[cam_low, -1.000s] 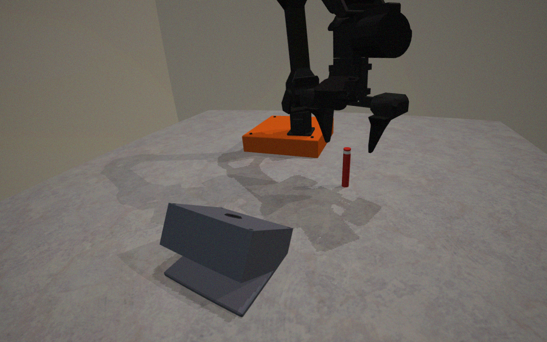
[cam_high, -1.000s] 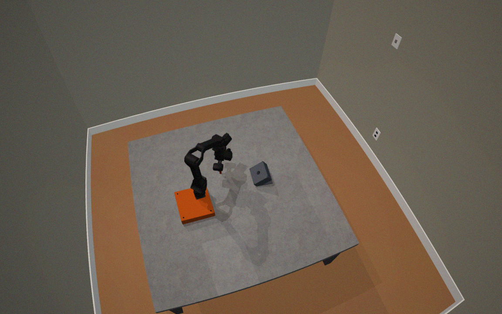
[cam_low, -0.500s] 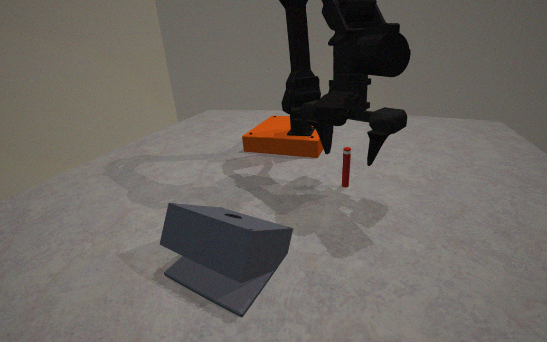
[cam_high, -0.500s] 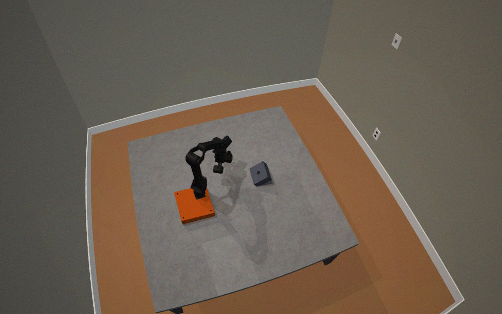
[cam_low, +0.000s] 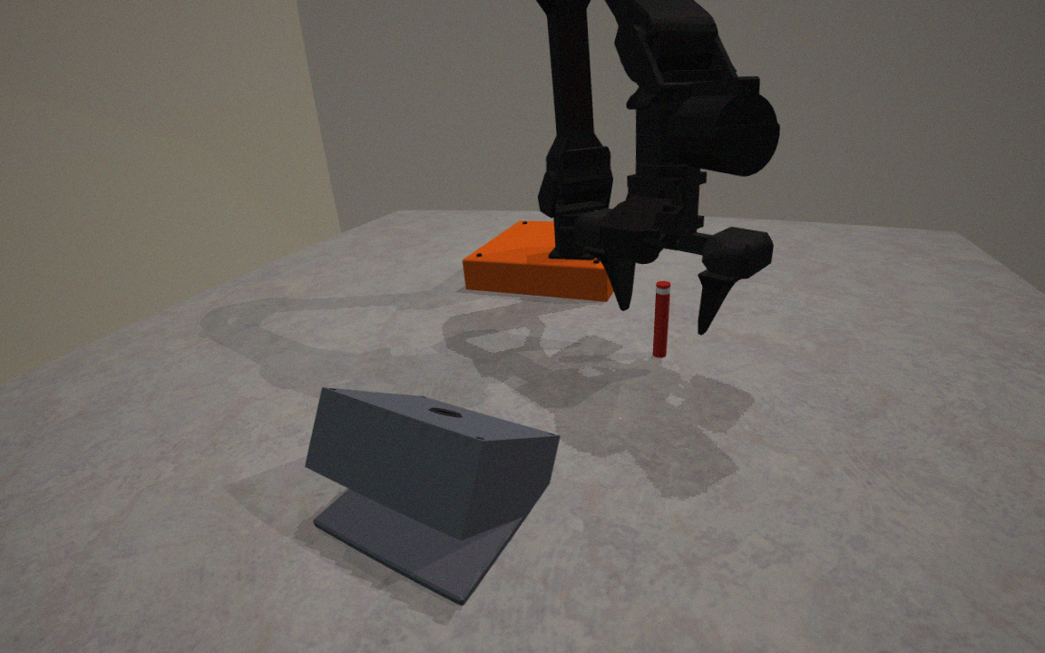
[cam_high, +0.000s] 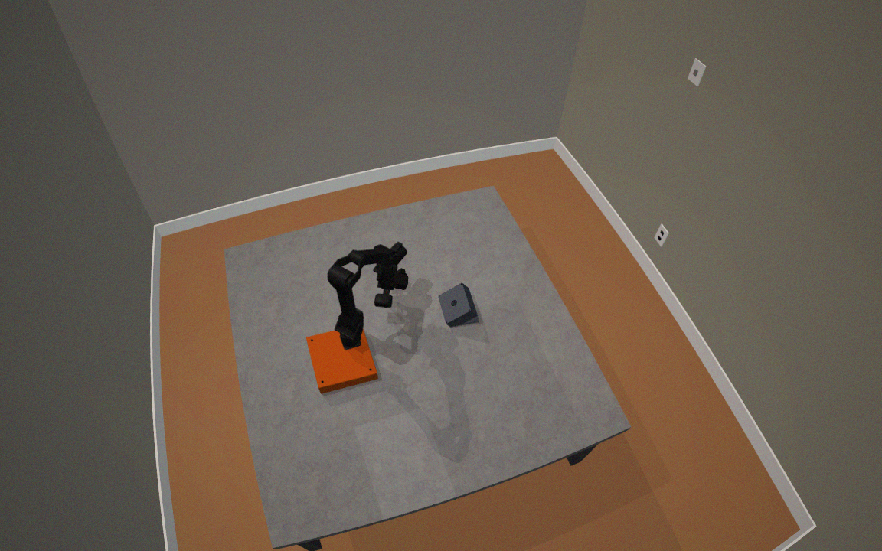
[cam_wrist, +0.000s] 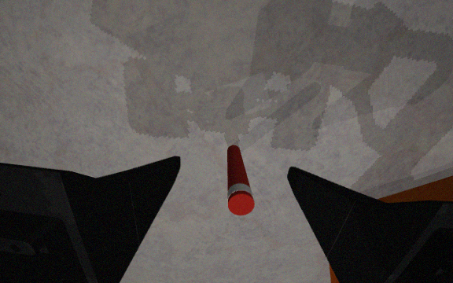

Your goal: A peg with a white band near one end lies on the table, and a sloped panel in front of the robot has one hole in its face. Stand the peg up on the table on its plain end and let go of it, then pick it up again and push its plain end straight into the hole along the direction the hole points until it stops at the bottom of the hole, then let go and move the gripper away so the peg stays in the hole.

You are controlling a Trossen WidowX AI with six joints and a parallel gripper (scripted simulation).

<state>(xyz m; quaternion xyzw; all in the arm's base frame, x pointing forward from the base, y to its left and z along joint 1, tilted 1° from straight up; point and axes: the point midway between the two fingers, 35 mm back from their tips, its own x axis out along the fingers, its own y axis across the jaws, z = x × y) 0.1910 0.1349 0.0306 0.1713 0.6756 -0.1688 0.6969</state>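
Right now my gripper tip is 230 mm short of the sloped grey panel and 130 mm to the left of it. Round my gripper tip: red peg: 20 mm above.
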